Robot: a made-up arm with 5 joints.
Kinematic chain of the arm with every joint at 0, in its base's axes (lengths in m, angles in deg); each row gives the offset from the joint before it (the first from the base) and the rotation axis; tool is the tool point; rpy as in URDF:
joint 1: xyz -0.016 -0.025 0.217 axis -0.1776 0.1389 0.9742
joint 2: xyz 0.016 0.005 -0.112 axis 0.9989 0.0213 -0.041
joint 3: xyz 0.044 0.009 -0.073 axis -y
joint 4: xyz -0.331 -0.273 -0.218 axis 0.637 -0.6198 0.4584
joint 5: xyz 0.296 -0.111 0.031 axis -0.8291 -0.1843 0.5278
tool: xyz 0.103 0.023 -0.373 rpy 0 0 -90
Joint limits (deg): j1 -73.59..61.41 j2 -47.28..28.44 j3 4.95..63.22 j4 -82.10..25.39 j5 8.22..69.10
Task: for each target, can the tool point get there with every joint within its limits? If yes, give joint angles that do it. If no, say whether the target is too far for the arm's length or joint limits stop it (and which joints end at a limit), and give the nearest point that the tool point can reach.
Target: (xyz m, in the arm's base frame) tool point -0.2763 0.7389 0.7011
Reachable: no: joint limits stop it (at a limit: joint 1, joint 2, joint 3, joint 4, joint 5) | nearest point 0.4224 0.3273 0.3471 | short by 0.885 m
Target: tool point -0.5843 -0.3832 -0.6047
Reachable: yes | joints -59.90 -3.72 30.72 -67.59 24.25
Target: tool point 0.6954 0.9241 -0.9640
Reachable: no: too far | nearest point 0.4844 0.1781 -0.5107 | short by 0.898 m
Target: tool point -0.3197 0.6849 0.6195
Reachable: no: joint limits stop it (at a limit: joint 1, joint 2, joint 3, joint 4, joint 5) | nearest point 0.4224 0.3273 0.3471 | short by 0.868 m
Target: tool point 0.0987 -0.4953 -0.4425
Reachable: yes | joints -34.61 -3.14 14.93 8.08 21.16
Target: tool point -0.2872 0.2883 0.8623
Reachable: no: joint limits stop it (at a limit: joint 1, joint 2, joint 3, joint 4, joint 5) | nearest point 0.4224 0.3273 0.3471 | short by 0.878 m
